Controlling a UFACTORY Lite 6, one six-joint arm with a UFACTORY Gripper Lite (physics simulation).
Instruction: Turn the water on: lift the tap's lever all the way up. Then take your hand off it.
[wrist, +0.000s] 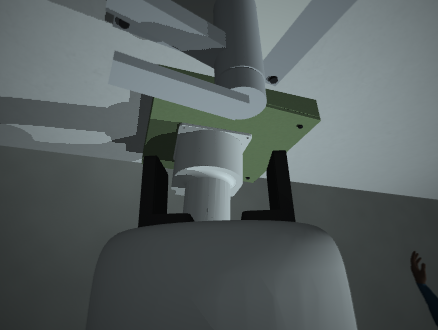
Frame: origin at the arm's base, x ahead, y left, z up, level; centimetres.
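Seen in the pictures: hand, its tool point: (216, 189); arm's base, origin of its link: (210, 146).
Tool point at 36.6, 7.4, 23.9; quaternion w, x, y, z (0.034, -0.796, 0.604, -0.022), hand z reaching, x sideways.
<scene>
Offsets run from my tool point to a thing's top centre, as dx, dy, dz. "*": to the spot under its first point.
The tap shows at the top of the wrist view as a grey round column {* -8.1, -4.1, -17.6} (237, 45). A flat light-grey lever {-9.1, +0.6, -11.9} (175, 88) runs left from the rounded near end of the column, and its free end is at the upper left. How far up it is turned, I cannot tell. My gripper (218, 155) is open, its two black fingers far apart in the middle of the view. The lever lies above the fingertips in the picture, outside the gap. A pale round flanged fitting (206, 150) shows behind the gap; I see no finger closed on it.
A green board (280, 120) with dark bolts lies behind the fitting. A second grey bar {* -7.6, +1.6, -18.7} (175, 20) shows left of the column, and a grey strip {* -12.2, -15.4, -26.7} (310, 37) slants at the upper right. Shadows fall on the pale surface at left. A person's hand (418, 267) shows at the lower right.
</scene>
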